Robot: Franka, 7 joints.
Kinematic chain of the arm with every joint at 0, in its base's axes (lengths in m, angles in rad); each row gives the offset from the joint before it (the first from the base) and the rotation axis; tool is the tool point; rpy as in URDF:
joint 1: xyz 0 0 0.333 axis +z
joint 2: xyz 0 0 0 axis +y
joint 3: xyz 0 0 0.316 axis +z
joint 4: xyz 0.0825 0 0 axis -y
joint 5: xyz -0.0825 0 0.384 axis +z
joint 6: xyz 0 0 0 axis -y
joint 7: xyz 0.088 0 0 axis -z
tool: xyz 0 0 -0.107 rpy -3.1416 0 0
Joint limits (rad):
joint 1: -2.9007..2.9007
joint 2: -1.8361..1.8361
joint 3: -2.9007..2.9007
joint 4: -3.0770..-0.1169
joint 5: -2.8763..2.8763
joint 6: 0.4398..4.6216
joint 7: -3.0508..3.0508
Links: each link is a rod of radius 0.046 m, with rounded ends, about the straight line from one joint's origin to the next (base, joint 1, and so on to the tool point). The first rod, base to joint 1, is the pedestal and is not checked.
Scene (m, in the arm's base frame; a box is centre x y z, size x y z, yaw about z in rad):
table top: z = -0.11
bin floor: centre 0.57 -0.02 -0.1 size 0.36 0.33 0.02 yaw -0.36
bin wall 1: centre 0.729 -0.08 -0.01 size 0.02 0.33 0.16 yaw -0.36
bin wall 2: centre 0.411 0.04 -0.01 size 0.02 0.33 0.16 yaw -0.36
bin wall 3: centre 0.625 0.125 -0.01 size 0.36 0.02 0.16 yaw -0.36
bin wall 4: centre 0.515 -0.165 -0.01 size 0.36 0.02 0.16 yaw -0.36
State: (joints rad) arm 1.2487 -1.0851 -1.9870 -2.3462 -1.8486 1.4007 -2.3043
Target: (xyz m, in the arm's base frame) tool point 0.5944 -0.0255 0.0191
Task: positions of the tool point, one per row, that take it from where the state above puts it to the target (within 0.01 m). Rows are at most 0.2 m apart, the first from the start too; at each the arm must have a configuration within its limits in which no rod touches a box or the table.
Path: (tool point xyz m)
1: 0.4474 -0.2697 0.2084
2: 0.5383 -0.1713 0.3371
3: 0.5676 -0.0637 0.4774
4: 0.5401 0.0203 0.6136
5: 0.6121 0.0000 0.4738
6: 0.6441 -0.0144 0.3197
7: 0.6367 -0.0223 0.1646
8: 0.5944 -0.0255 0.0191

